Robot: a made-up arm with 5 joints. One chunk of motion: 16 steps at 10 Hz.
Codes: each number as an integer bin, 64 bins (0 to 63) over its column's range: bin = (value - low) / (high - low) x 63, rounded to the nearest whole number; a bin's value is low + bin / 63 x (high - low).
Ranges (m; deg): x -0.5..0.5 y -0.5..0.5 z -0.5..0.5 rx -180..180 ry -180..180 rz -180..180
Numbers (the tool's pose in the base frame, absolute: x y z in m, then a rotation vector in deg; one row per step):
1: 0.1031 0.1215 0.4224 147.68 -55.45 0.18
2: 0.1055 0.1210 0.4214 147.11 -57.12 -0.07
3: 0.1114 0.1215 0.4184 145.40 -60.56 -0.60
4: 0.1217 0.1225 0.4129 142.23 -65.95 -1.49
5: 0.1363 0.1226 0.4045 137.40 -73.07 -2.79
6: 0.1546 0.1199 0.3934 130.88 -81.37 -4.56
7: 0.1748 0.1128 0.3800 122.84 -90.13 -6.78
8: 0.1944 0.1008 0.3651 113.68 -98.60 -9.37
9: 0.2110 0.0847 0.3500 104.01 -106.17 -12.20
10: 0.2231 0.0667 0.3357 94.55 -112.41 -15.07
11: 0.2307 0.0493 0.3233 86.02 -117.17 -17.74
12: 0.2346 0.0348 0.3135 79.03 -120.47 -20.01
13: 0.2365 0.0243 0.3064 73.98 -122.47 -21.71
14: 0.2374 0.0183 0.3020 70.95 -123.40 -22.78
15: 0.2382 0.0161 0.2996 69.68 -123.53 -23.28
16: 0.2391 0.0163 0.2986 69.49 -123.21 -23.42
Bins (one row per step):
1: 38 39 58 57 22 32
2: 38 39 58 57 22 31
3: 39 39 58 57 21 31
4: 39 39 58 56 20 31
5: 40 39 57 56 19 31
6: 41 39 56 54 17 31
7: 43 39 55 53 16 30
8: 44 38 55 51 14 30
9: 45 37 54 50 13 29
10: 46 36 53 48 12 29
11: 46 35 52 47 11 28
12: 46 34 51 45 10 28
13: 46 33 51 44 10 28
14: 46 33 51 44 10 28
15: 47 33 50 44 10 27
16: 47 33 50 44 10 27

